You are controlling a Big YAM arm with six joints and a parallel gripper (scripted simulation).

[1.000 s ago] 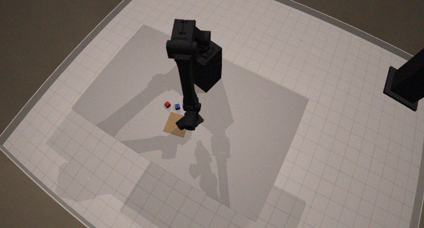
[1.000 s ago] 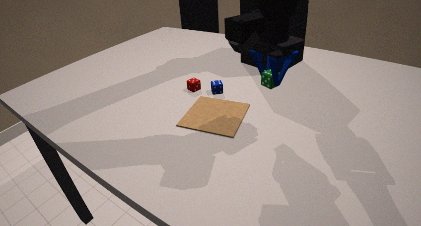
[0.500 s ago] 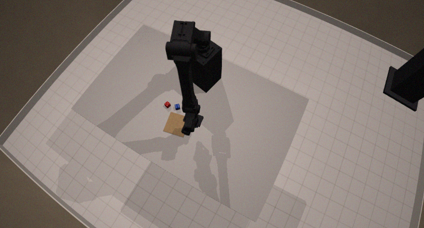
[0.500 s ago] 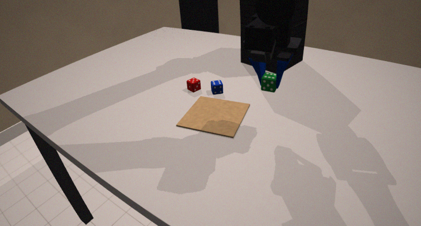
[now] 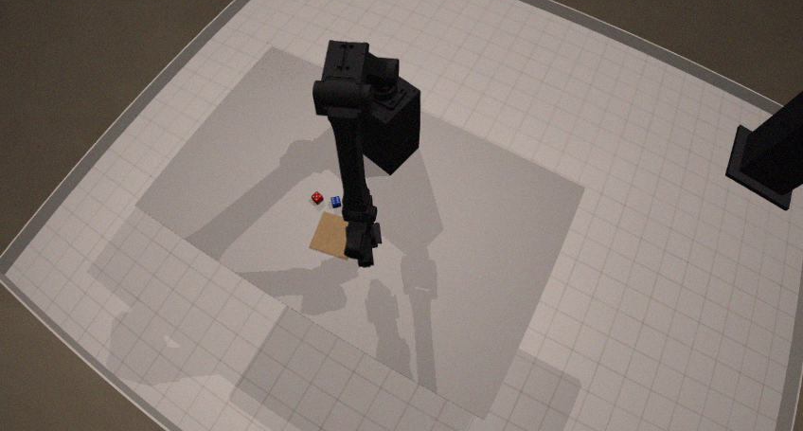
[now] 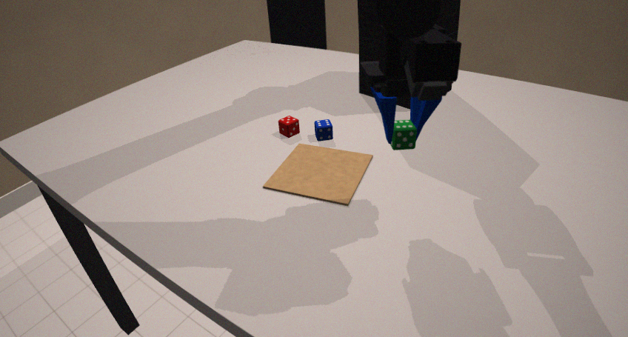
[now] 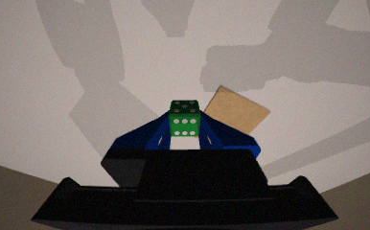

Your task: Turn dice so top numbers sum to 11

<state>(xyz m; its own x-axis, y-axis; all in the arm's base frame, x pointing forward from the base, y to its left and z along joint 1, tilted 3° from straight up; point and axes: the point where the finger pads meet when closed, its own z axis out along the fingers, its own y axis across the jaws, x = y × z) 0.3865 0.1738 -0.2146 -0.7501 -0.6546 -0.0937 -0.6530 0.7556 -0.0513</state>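
Now: hand 14 cm to the left of the tan mat and 11 cm above it. Round my hand: green die: right at my hand; then red die: 7 cm behind, 27 cm to the right, 9 cm below; then blue die: 10 cm behind, 20 cm to the right, 9 cm below.
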